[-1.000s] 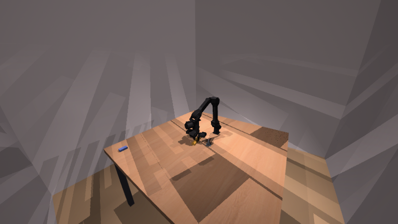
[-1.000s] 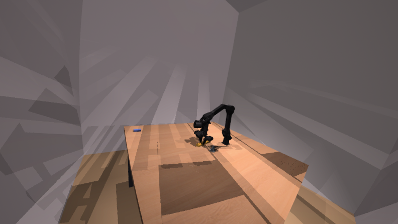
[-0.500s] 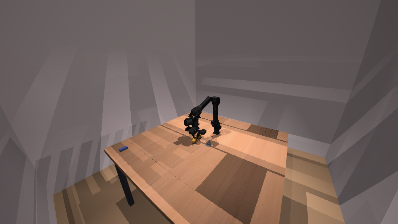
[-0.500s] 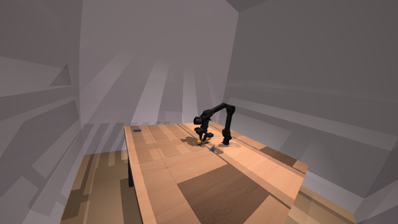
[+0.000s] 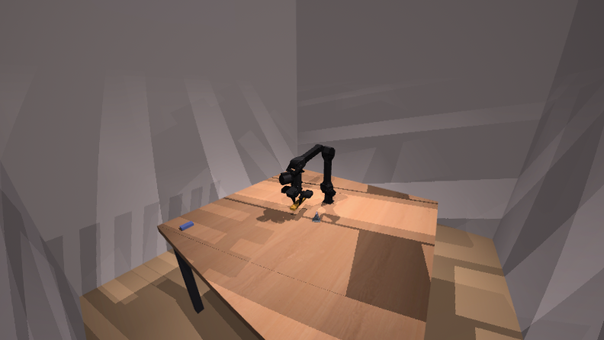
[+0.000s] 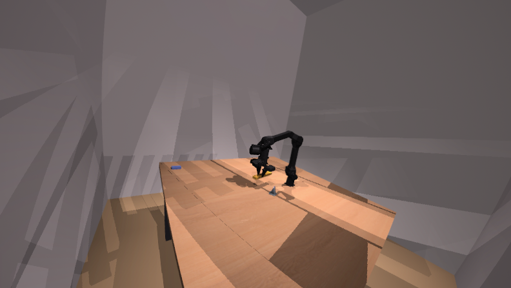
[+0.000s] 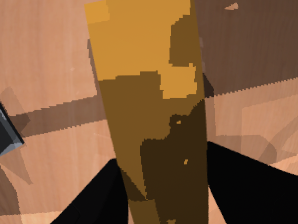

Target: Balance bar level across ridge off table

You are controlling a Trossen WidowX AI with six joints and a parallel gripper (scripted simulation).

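Now: the yellow bar 30 mm behind my gripper tip and 10 mm to the right of it. Round my gripper tip: small blue block 480 mm ahead, 430 mm to the right, 70 mm below.
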